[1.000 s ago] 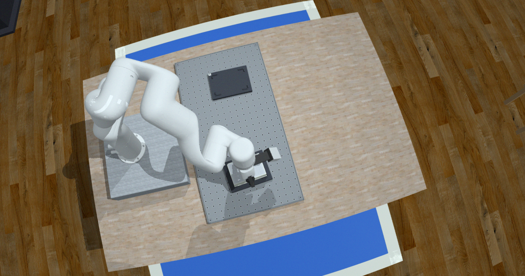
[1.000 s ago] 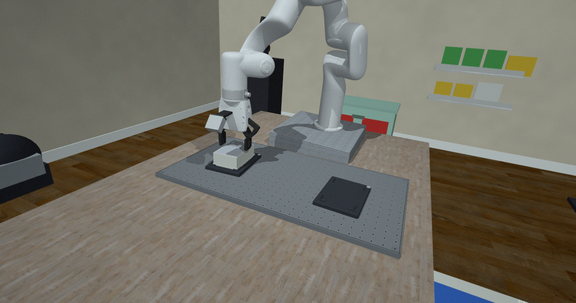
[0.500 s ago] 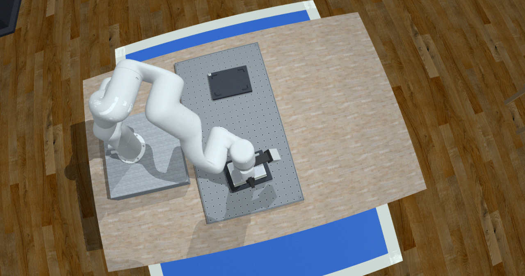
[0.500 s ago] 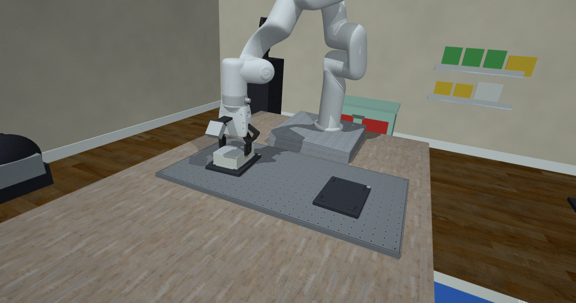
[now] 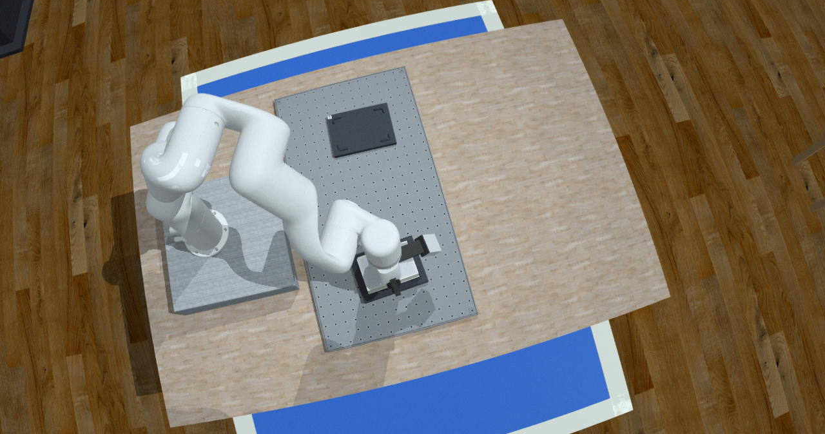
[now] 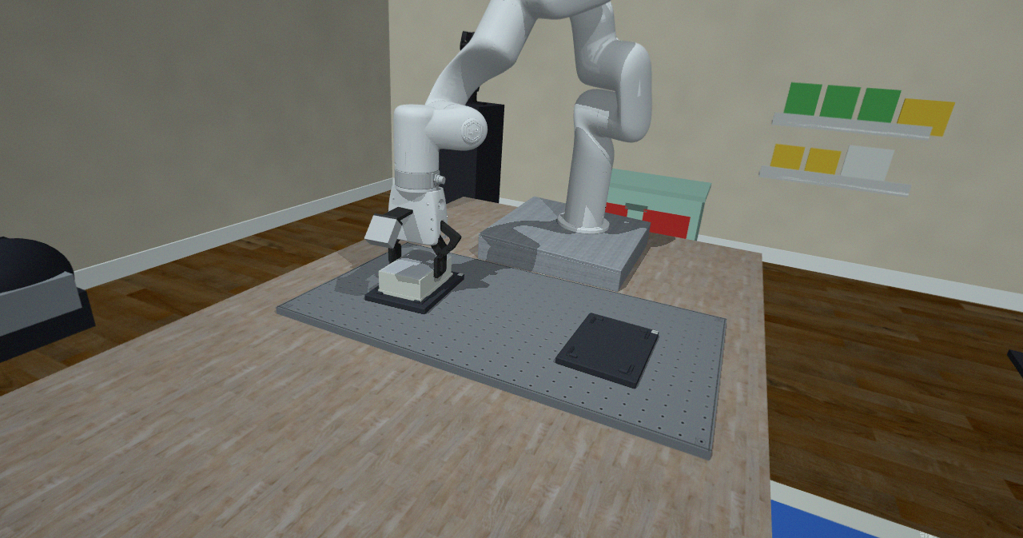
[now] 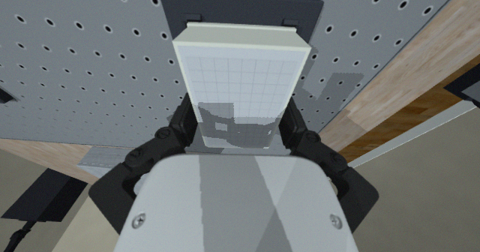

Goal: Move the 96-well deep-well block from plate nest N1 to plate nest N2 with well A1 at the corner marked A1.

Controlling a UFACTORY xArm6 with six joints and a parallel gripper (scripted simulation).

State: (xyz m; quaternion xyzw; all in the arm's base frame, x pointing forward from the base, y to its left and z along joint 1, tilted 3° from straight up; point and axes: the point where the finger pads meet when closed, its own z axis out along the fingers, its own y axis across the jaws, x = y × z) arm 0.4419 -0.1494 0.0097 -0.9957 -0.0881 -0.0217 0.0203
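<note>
The white 96-well deep-well block lies 20 mm below my hand. Also, from my hand: dark plate nest N2: 380 mm to the left, 40 mm below, 10 mm behind; dark plate nest N1: 40 mm below.
</note>
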